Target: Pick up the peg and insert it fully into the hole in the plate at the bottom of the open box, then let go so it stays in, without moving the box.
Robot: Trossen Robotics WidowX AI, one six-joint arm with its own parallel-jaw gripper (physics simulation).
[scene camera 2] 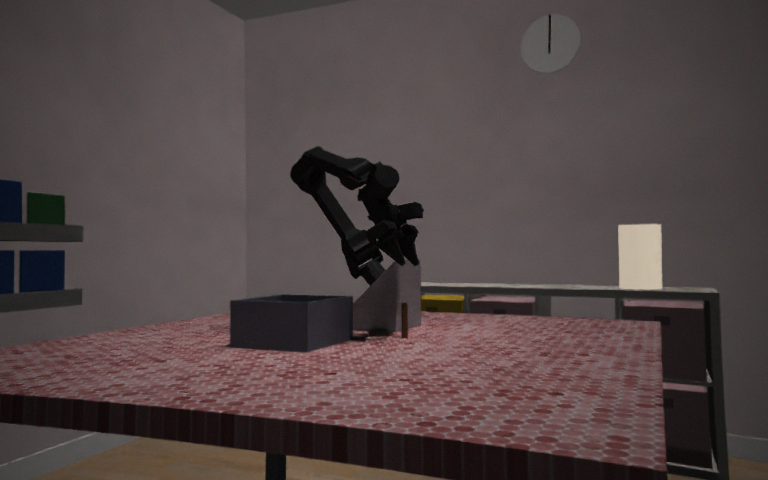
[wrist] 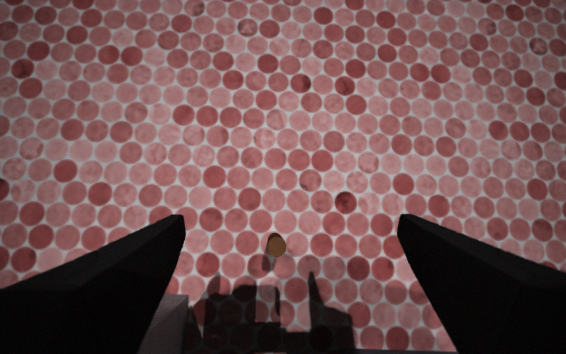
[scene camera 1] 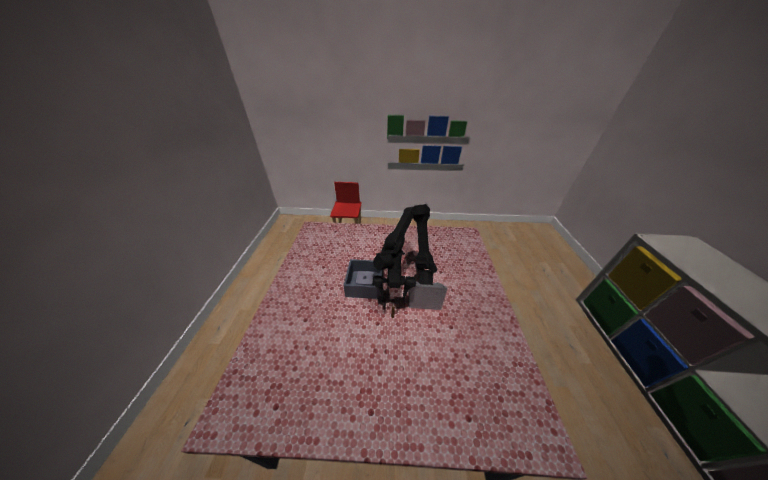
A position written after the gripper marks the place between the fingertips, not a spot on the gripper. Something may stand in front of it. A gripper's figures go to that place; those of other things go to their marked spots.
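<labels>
Gripper [scene camera 2: 410,264], 140 cm from the lens. Blue-grey box [scene camera 2: 299,323], 125 cm from the lens.
</labels>
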